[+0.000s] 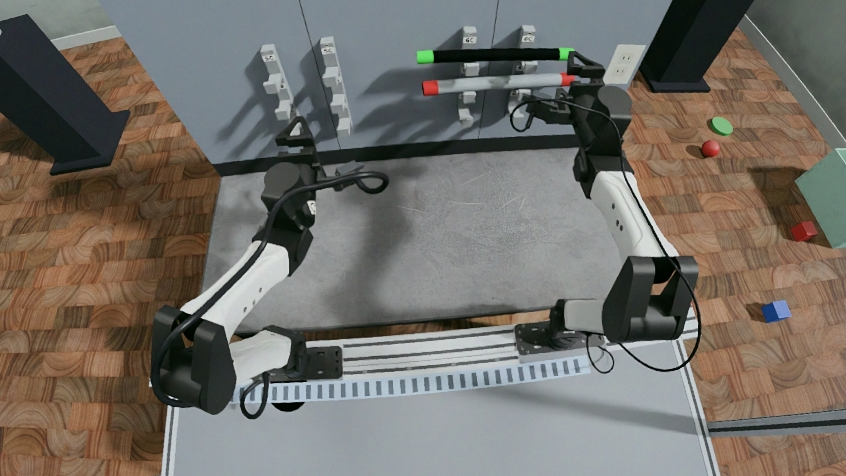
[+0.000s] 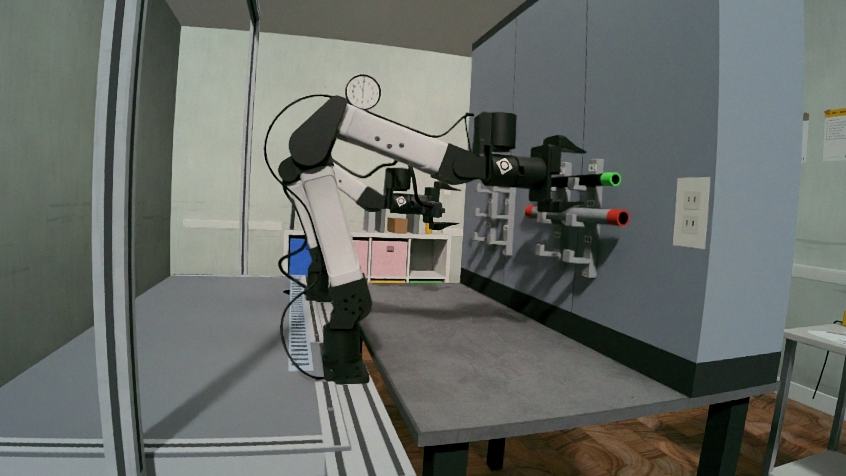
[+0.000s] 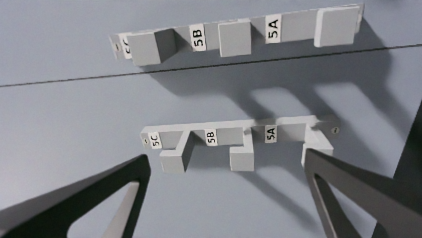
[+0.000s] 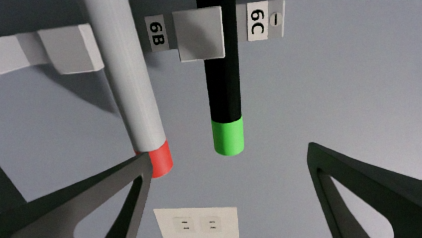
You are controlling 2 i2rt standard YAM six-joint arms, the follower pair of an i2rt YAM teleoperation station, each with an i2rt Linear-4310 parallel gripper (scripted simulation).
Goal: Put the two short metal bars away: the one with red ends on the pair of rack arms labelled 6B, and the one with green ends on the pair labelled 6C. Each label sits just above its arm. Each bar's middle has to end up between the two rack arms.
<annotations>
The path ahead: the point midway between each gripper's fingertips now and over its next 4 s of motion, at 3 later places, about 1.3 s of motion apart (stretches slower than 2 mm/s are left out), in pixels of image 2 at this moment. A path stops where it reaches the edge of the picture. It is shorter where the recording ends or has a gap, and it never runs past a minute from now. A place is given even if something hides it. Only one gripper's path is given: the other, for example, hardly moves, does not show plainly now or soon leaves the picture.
My right gripper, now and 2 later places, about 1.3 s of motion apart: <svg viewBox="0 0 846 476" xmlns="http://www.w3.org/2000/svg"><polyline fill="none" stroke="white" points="583,177 557,189 532,205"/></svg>
</annotations>
